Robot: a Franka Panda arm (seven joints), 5 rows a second.
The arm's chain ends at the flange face. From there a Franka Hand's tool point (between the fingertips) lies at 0.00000 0.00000 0.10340 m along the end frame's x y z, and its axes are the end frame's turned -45 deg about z.
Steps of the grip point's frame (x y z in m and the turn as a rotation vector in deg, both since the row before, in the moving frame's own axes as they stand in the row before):
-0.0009 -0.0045 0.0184 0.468 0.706 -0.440
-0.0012 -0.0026 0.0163 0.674 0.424 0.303
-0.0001 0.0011 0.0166 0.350 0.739 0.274
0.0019 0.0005 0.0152 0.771 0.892 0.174
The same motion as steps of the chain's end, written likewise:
-0.0041 -0.0010 0.0184 0.830 0.168 -0.440
-0.0024 0.0004 0.0163 0.776 -0.177 0.303
0.0002 0.0022 0.0166 0.770 0.275 0.274
0.0015 0.0011 0.0152 1.176 0.086 0.174

